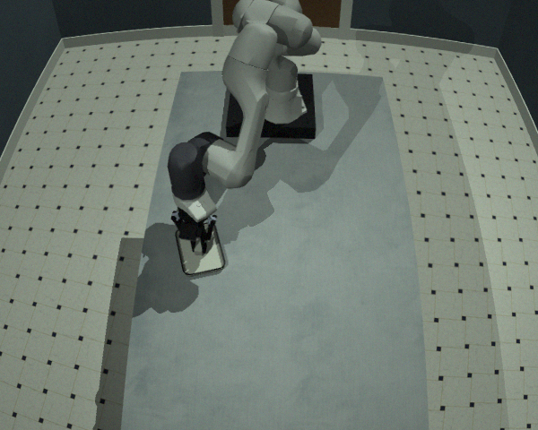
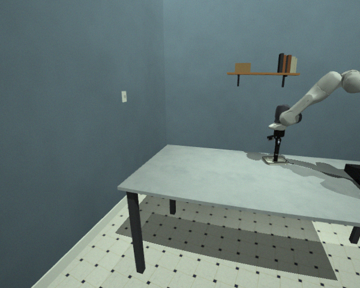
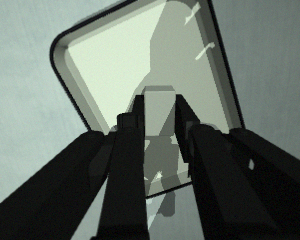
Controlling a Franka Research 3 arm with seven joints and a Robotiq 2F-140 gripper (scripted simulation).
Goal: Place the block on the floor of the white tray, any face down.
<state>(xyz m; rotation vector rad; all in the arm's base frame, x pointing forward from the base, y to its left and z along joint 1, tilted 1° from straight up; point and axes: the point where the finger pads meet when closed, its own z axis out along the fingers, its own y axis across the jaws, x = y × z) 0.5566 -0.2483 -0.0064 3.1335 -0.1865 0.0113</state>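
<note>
Right now my hand is 20 mm above the block. From my hand the other things lie so: white tray (30 mm below).
</note>
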